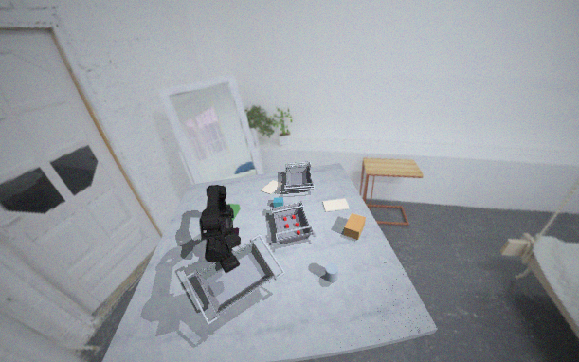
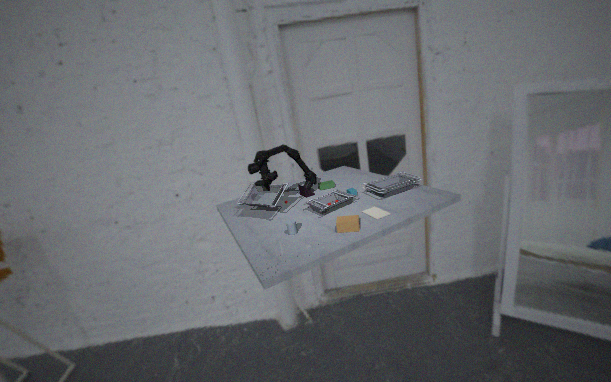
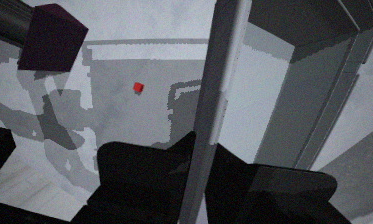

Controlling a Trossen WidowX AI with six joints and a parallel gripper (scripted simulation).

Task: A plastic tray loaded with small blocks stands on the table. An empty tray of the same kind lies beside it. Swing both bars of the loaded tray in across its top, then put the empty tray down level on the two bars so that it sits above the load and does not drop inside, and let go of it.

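Right now my gripper tip is 7 cm to the left of the grey tray and 4 cm short of it. Round my gripper tip: grey cylinder 43 cm ahead, 11 cm below, 7 cm to the right; green block 50 cm to the left, 13 cm below, 6 cm behind; red block 14 cm below, 12 cm to the left, 4 cm behind.
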